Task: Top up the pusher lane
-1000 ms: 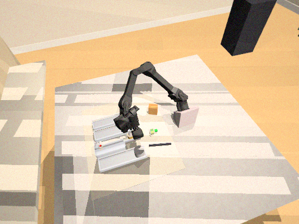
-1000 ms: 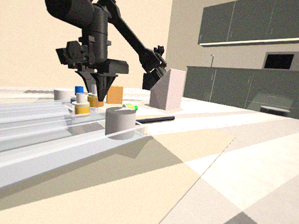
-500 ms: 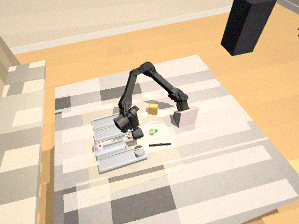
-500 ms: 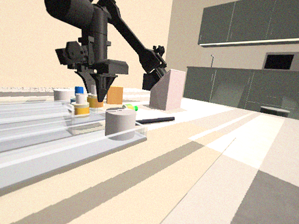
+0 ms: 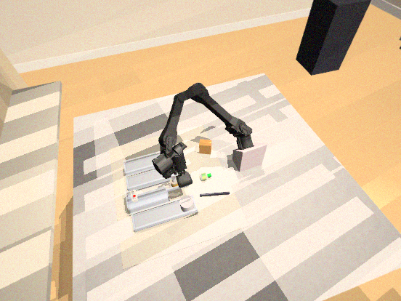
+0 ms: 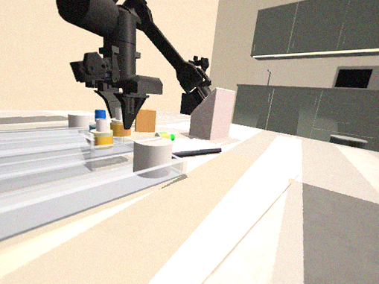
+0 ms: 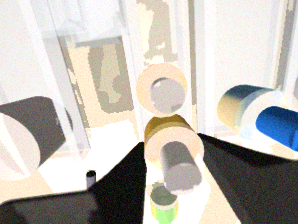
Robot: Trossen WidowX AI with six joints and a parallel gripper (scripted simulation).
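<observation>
Now: the lane rack 150 mm ahead of my gripper tip, 30 mm to the left of it and 30 mm below it. The rest, counted from my gripper tip: black rod (130 mm behind, 100 mm to the left, 40 mm below); then red dot (220 mm ahead, 50 mm to the left, 20 mm above).
</observation>
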